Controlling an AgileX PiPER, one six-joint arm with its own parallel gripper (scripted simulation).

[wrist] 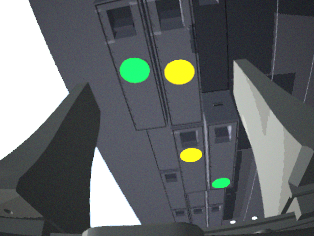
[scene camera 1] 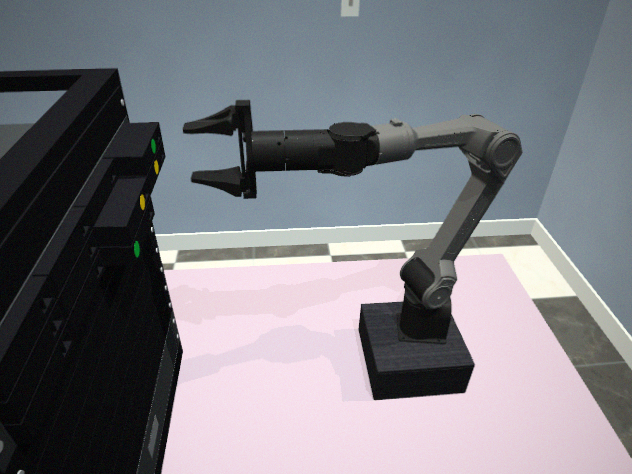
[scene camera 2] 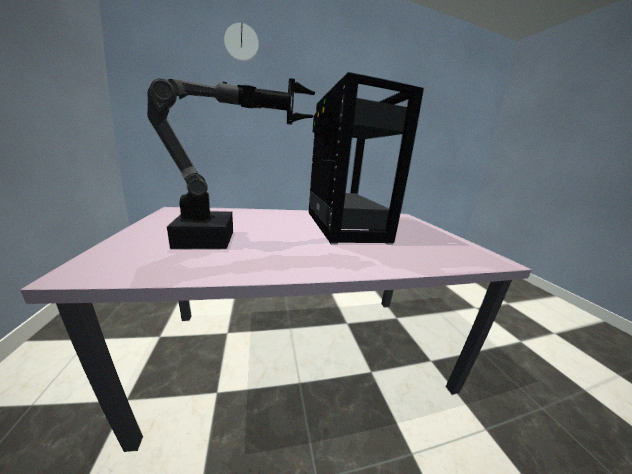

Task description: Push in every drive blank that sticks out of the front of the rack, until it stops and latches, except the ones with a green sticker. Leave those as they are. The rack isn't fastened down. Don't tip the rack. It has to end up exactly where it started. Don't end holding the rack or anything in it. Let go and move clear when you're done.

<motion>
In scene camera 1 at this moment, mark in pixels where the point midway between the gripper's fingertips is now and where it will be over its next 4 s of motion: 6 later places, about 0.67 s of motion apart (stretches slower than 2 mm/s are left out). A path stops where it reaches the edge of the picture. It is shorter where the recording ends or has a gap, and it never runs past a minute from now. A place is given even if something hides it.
My gripper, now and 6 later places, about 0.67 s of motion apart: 188, 153; 193, 168; 203, 207; 146, 209; 131, 209; 119, 209; 115, 210
</motion>
